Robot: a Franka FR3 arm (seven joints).
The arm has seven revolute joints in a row. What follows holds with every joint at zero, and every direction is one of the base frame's.
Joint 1 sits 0.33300 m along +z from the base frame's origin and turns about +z.
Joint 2 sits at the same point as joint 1 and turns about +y.
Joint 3 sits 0.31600 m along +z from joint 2 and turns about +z.
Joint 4 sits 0.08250 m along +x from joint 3 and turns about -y.
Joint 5 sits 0.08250 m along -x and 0.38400 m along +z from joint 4 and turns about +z.
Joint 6 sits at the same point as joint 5 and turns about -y.
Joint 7 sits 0.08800 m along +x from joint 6 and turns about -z.
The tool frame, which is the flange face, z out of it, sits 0.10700 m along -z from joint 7; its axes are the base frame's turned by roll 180.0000, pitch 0.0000 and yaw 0.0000 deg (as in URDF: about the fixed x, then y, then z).
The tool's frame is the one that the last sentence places.
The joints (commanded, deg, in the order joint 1, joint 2, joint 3, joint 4, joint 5, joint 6, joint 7), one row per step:
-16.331, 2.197, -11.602, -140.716, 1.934, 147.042, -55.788
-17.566, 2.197, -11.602, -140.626, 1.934, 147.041, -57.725
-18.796, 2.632, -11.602, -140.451, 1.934, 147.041, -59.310
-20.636, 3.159, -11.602, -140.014, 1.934, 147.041, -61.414
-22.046, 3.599, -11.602, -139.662, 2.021, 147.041, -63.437
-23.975, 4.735, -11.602, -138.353, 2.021, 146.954, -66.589
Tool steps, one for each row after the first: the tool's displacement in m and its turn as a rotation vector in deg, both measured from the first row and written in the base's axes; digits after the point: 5 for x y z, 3 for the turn. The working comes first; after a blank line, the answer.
Tool pose at each row, in the base's axes (x y z in m, rotation vector in deg; the steps are taken from these numbers as rounded here):
0.43027, -0.22903, 0.28903, 172.968, 40.402, 5.520
0.42572, -0.23852, 0.28964, 172.564, 41.426, 5.516
0.42113, -0.24804, 0.28721, 172.471, 41.975, 5.048
0.41488, -0.26271, 0.28579, 172.257, 42.356, 4.710
0.40978, -0.27392, 0.28449, 172.002, 43.167, 4.463
0.40606, -0.29172, 0.28366, 171.188, 44.954, 4.112

-0.00455, -0.00949, 0.00061, -0.177, -0.028, 0.697
-0.00914, -0.01901, -0.00182, -0.234, 0.277, 1.050
-0.01539, -0.03368, -0.00324, -0.416, 0.462, 1.314
-0.02049, -0.04489, -0.00454, -0.528, 0.609, 1.856
-0.02421, -0.06269, -0.00537, -0.965, 0.759, 3.090

